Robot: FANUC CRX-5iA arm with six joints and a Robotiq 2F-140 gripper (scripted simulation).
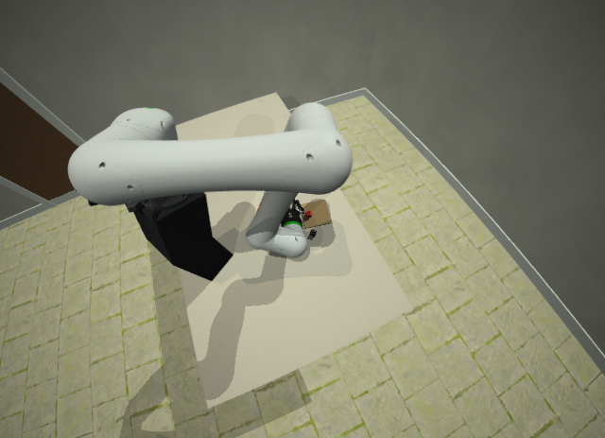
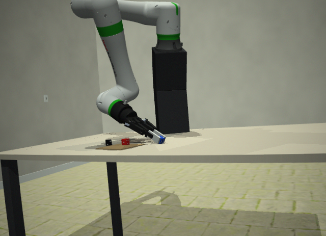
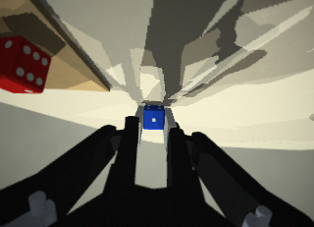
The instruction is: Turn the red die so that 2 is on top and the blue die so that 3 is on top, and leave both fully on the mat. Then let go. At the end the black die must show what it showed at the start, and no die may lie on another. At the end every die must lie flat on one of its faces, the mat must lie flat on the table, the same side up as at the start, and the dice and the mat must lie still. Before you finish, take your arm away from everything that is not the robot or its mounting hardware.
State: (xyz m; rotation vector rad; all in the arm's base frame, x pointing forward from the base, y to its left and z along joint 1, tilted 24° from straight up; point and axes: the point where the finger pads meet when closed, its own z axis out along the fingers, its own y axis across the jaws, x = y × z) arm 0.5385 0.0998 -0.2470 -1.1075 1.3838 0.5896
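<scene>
My gripper is now 40 mm short of the red die, 120 mm to the left of it and 10 mm above it. Also, from my hand: blue die 10 mm ahead, 20 mm to the left, 10 mm below; then black die 20 mm ahead, 220 mm to the right, 20 mm below; then brown mat 80 mm ahead, 130 mm to the right, 30 mm below.
</scene>
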